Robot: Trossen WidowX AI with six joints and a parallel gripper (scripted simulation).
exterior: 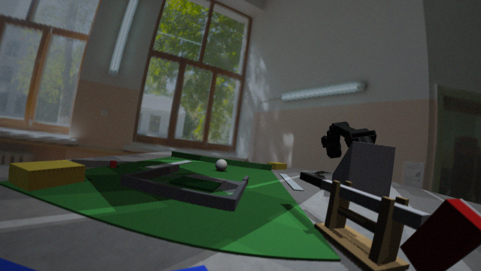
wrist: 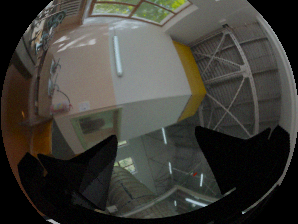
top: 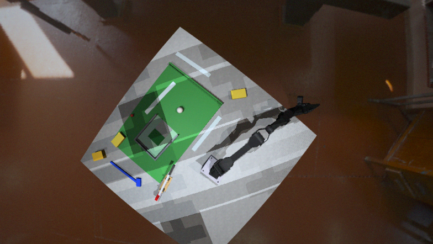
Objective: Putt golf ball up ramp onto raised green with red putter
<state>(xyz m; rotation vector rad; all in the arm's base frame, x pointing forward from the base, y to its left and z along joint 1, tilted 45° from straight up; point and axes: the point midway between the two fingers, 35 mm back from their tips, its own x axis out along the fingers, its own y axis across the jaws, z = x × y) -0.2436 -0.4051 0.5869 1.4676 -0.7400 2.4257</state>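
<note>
The red putter is 490 mm ahead of my gripper tip, 1000 mm to the left of it and 190 mm below it. Also, from my gripper tip: small red cube 970 mm ahead, 760 mm to the left, 240 mm below; green mat 740 mm ahead, 670 mm to the left, 250 mm below; white golf ball 700 mm ahead, 530 mm to the left, 230 mm below.
</note>
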